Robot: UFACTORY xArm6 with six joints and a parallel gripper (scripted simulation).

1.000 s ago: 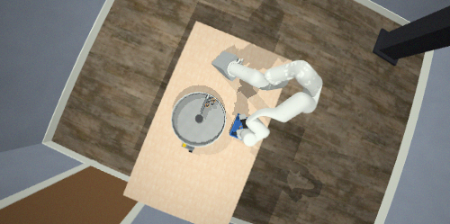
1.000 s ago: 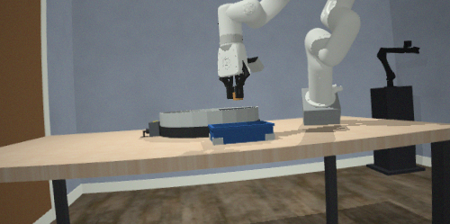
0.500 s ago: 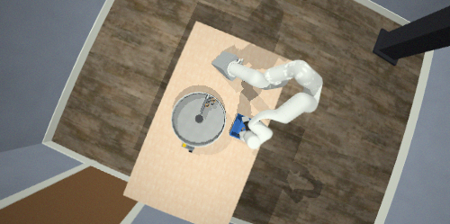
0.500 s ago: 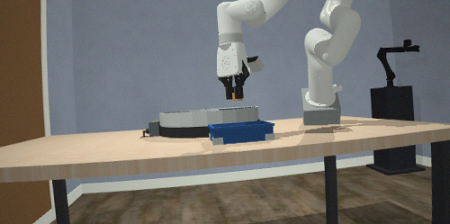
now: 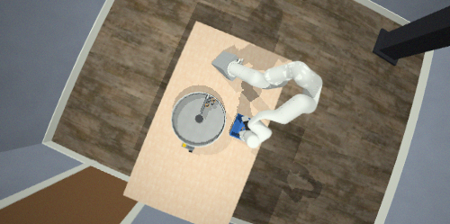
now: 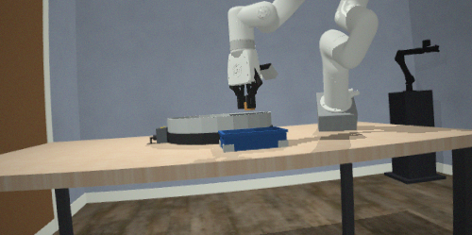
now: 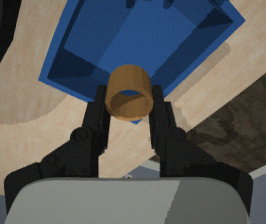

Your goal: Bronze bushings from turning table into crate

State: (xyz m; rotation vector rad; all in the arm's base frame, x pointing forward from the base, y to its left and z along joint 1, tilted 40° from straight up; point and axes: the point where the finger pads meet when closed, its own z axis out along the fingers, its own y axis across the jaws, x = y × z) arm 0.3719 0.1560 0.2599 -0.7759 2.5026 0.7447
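Right now the blue crate is 11 cm below my hand, 1 cm to the right of it and 1 cm behind it. The rest, counted from my hand: grey turning table 35 cm to the right, 8 cm below, 8 cm ahead.
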